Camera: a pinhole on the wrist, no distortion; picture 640 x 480 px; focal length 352.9 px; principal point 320.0 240.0 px. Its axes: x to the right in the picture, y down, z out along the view. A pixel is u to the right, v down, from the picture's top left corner.
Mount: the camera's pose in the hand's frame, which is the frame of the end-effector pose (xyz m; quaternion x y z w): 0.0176 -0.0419 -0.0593 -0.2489 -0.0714 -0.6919 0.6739
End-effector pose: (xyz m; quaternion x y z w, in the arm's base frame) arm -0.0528 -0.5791 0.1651 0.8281 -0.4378 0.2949 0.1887
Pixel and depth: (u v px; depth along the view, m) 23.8 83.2 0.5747
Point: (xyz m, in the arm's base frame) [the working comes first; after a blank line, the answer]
In the camera's frame: -0.4824 -0.2553 0.5747

-0.5587 -1.0402 -0.0820
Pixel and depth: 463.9 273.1 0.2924
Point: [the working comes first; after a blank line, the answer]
In the camera's frame: 0.1192 0.0274 0.2924

0.0983 -0.7769 0.0615
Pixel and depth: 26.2 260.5 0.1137
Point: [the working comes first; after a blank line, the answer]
In the camera's frame: -0.0947 0.0066 0.1137

-0.1092 -0.6570 0.2053
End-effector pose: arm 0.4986 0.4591 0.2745 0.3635 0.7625 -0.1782 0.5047
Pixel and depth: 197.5 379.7 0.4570
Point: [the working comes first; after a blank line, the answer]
In the camera's frame: -0.1586 0.1809 0.4570

0.7823 0.6200 -0.0647
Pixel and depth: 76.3 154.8 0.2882
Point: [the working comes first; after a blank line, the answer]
In the camera's frame: -0.1990 -0.0696 0.2882

0.7677 0.5686 0.2353
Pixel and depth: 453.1 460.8 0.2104
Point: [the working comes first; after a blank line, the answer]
In the camera's frame: 0.0794 0.1316 0.2104

0.5107 0.4312 0.0376
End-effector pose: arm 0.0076 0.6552 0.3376 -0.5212 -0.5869 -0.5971 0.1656
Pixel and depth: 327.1 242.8 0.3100
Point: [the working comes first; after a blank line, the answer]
In the camera's frame: 0.0062 0.0025 0.3100

0.1294 0.8577 0.4138
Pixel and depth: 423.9 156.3 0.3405
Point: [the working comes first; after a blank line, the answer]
In the camera's frame: 0.1002 -0.0808 0.3405

0.1429 0.9217 0.3024
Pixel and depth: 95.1 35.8 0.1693
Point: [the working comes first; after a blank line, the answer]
In the camera's frame: -0.1079 -0.0980 0.1693

0.1605 0.6592 0.3634
